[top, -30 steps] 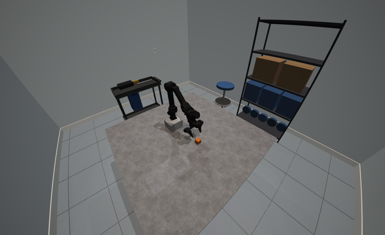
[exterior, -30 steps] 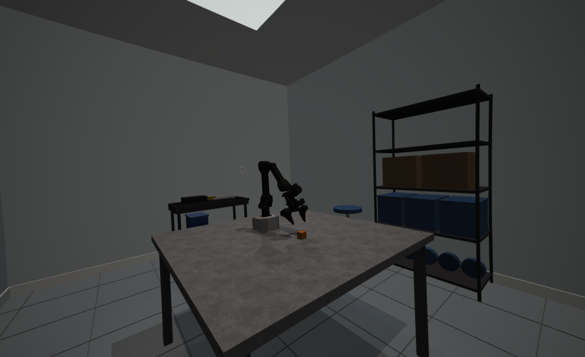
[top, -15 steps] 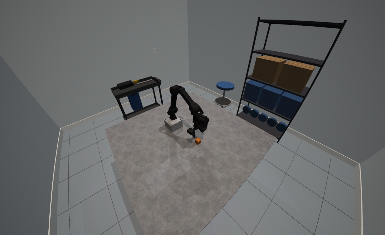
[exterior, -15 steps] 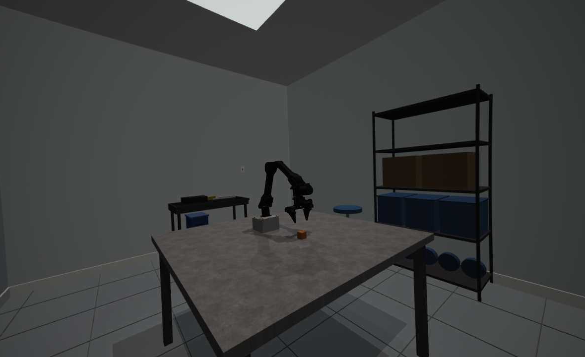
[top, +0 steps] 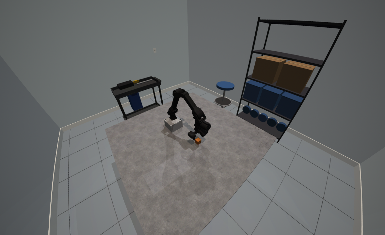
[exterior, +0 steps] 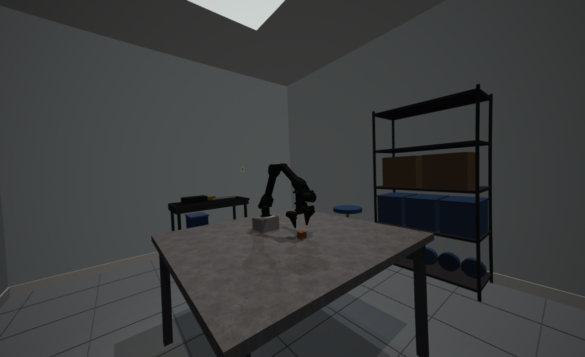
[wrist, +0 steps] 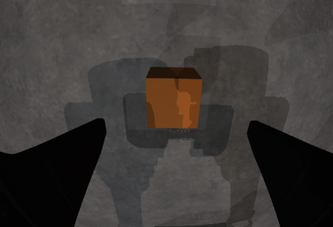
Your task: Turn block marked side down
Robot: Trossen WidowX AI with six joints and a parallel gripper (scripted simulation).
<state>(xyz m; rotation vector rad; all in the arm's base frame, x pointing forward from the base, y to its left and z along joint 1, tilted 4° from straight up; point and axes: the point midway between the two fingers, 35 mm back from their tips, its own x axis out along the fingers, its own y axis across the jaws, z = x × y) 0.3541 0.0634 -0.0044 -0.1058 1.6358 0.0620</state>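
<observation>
Now: the orange block 50 mm below my gripper tip and 10 mm behind it.
</observation>
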